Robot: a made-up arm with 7 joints. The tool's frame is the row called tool.
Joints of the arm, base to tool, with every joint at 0 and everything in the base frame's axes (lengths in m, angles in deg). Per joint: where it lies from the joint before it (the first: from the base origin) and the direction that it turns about. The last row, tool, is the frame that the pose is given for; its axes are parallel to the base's.
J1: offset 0 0.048 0 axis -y
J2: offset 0 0.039 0 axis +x
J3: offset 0 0 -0.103 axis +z
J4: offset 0 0 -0.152 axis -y
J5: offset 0 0 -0.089 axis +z
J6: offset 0 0 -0.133 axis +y
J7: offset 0 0 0 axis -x
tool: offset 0 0 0
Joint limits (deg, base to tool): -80..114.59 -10..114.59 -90..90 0..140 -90..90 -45..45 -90..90
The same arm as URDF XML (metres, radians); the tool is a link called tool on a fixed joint. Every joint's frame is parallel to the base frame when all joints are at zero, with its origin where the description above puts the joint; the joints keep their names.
<robot name="arm">
<joint name="J1" type="revolute"><parent link="base"/><child link="link1"/><origin xyz="0 0.048 0" rpy="0 0 0"/><axis xyz="0 -1 0"/><limit lower="-1.3963" upper="2"/></joint>
<joint name="J2" type="revolute"><parent link="link1"/><child link="link2"/><origin xyz="0 0.039 0" rpy="0 0 0"/><axis xyz="1 0 0"/><limit lower="-0.1745" upper="2"/></joint>
<joint name="J3" type="revolute"><parent link="link2"/><child link="link3"/><origin xyz="0 0 -0.103" rpy="0 0 0"/><axis xyz="0 0 1"/><limit lower="-1.5708" upper="1.5708"/></joint>
<joint name="J4" type="revolute"><parent link="link3"/><child link="link4"/><origin xyz="0 0 -0.152" rpy="0 0 0"/><axis xyz="0 -1 0"/><limit lower="0" upper="2.4435"/></joint>
<joint name="J5" type="revolute"><parent link="link4"/><child link="link5"/><origin xyz="0 0 -0.089" rpy="0 0 0"/><axis xyz="0 0 1"/><limit lower="-1.5708" upper="1.5708"/></joint>
<joint name="J6" type="revolute"><parent link="link5"/><child link="link6"/><origin xyz="0 0 -0.133" rpy="0 0 0"/><axis xyz="0 1 0"/><limit lower="-0.7854" upper="0.7854"/></joint>
<joint name="J7" type="revolute"><parent link="link6"/><child link="link7"/><origin xyz="0 0 0" rpy="0 0 0"/><axis xyz="-1 0 0"/><limit lower="-1.5708" upper="1.5708"/></joint>
<joint name="tool_joint" type="fixed"><parent link="link7"/><child link="tool"/><origin xyz="0 0 0" rpy="0 0 0"/></joint>
<link name="base"/>
<link name="link1"/>
<link name="link2"/>
<link name="link3"/>
<link name="link4"/>
<link name="link5"/>
<link name="link6"/>
<link name="link7"/>
<link name="tool"/>
</robot>

